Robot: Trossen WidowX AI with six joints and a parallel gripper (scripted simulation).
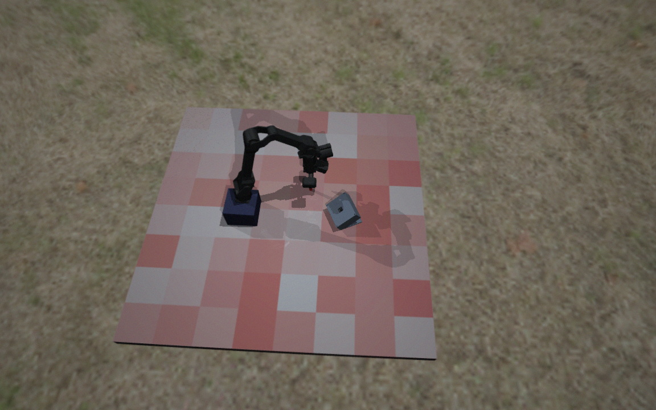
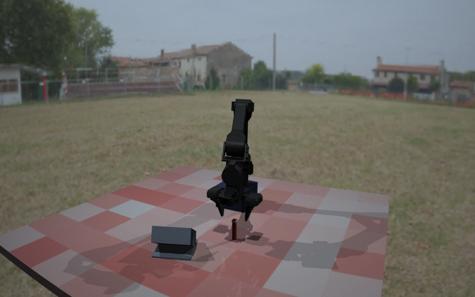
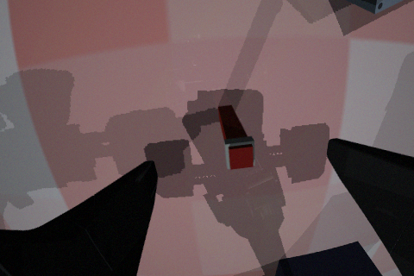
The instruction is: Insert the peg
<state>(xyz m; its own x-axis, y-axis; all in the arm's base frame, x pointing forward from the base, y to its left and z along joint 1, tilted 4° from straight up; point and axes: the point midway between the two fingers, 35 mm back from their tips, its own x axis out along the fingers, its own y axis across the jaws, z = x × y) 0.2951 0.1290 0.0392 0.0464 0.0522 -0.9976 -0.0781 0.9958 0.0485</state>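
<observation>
My gripper tip is now 30 mm above the red square peg. Round my gripper tip: grey sloped panel: 170 mm ahead, 140 mm to the right, 40 mm below.
</observation>
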